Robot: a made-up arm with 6 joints.
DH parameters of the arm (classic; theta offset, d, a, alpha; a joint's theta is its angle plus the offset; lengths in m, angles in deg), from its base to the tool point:
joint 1: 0 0.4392 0 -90
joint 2: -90 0 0.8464 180
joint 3: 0 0 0 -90
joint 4: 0 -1.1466 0 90
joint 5: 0 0.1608 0 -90
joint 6: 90 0 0 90
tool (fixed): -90 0 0 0
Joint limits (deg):
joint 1: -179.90..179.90
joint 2: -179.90..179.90
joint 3: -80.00..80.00
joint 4: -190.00..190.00
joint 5: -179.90..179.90
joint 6: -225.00..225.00
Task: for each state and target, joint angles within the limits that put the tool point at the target. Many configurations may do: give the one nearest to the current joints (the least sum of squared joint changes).
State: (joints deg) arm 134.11 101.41 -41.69 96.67 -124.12 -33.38
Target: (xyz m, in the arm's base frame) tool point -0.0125 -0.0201 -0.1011
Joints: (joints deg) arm 132.71 69.41 -72.12 98.16 -124.12 -33.38
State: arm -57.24 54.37 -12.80 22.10 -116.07 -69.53
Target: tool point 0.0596 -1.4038 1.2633
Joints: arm -81.59 17.11 14.55 24.42 -116.07 -69.53
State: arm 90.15 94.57 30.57 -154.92 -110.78 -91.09
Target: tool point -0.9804 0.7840 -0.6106
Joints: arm 134.62 88.21 21.87 -156.19 -110.78 -91.09
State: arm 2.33 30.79 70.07 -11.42 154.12 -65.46
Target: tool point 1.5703 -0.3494 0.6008
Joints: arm -7.08 41.15 19.13 -17.86 154.12 -65.46
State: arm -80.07 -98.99 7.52 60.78 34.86 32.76
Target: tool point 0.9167 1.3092 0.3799
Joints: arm -127.44 -136.49 7.59 64.96 34.86 32.76
